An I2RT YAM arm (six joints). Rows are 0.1 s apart.
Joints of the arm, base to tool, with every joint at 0 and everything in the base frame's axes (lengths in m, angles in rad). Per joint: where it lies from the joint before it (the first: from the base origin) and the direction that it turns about. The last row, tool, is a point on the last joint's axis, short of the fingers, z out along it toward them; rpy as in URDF.
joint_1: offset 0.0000 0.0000 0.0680 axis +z
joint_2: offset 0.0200 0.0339 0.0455 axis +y
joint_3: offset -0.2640 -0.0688 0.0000 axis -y
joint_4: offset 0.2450 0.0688 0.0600 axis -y
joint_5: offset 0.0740 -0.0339 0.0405 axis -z
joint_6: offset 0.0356 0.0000 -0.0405 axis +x
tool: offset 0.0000 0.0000 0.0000 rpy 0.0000 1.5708 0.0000
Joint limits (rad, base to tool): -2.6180..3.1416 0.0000..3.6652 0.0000..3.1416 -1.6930..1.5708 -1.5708..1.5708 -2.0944..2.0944
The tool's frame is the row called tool.
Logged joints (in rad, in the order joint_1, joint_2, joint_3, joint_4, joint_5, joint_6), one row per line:
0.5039, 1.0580, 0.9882, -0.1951, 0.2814, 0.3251
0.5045, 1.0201, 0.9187, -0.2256, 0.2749, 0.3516
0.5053, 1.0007, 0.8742, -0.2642, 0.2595, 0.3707
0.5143, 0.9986, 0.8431, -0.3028, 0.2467, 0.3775
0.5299, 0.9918, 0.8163, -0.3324, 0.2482, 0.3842
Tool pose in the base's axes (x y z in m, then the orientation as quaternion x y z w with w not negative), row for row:
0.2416, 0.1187, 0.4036, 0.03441, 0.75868, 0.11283, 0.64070
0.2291, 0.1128, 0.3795, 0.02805, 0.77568, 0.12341, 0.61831
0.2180, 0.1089, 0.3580, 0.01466, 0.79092, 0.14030, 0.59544
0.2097, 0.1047, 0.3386, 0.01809, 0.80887, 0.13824, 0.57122
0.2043, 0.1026, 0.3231, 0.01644, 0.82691, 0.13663, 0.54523
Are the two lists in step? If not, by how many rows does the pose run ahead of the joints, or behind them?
The pose runs 2 rows behind the joints: the pose in row i belongs to the joints in row i - 2.
